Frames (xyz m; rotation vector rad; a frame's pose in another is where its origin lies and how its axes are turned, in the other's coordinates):
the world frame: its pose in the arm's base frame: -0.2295 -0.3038 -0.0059 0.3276 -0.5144 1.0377
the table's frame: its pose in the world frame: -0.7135 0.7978 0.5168 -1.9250 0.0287 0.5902
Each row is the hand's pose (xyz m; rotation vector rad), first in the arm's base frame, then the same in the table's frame.
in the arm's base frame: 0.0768 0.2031 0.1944 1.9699 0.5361 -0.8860
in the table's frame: 1.2327 0.5556 -1.0196 -1.2005 -0.8509 1.3764
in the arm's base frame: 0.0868 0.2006 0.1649 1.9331 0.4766 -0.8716
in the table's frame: 1.2286 0.5863 -1.0154 -1.2323 -0.8692 1.4312
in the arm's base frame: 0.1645 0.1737 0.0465 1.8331 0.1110 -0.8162
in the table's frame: 1.2050 0.7271 -1.0351 -1.3181 -0.8441 1.7717
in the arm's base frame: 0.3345 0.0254 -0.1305 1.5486 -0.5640 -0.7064
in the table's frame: 1.0791 0.9622 -1.1405 -1.3854 -0.7402 2.4702
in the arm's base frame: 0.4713 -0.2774 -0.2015 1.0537 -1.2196 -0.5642
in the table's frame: 0.8118 1.0868 -1.3092 0.9704 0.4351 -2.4767
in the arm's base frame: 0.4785 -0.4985 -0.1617 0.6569 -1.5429 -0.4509
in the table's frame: 0.6070 1.0532 -1.3955 0.6393 0.2598 -2.1631
